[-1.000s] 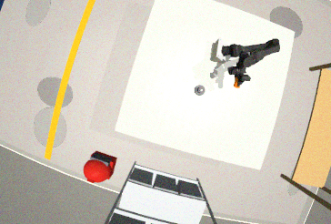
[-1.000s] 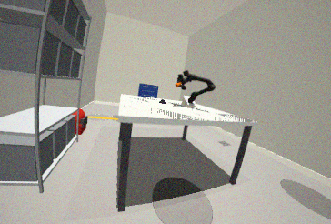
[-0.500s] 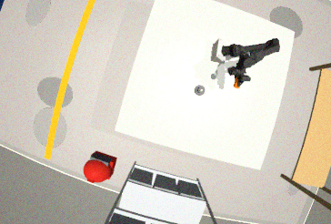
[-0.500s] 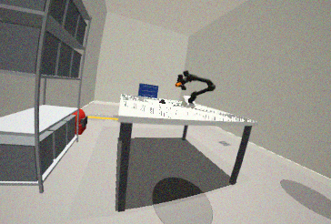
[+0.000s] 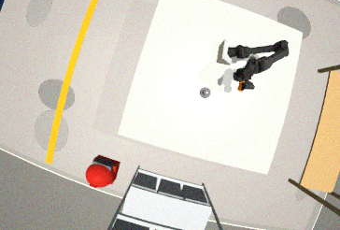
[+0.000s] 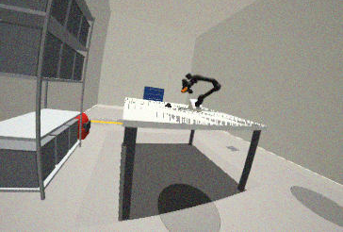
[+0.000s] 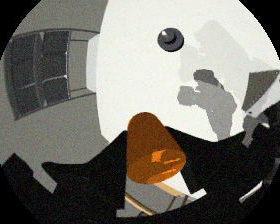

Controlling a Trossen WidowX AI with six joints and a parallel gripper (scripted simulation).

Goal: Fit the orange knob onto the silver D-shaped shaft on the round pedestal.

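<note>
Right now my gripper tip is 20 mm past the orange knob, 10 mm to the left of it and 30 mm below it. The rest, counted from my gripper tip: dark round pedestal: 80 mm ahead, 180 mm to the right, 180 mm below.
</note>
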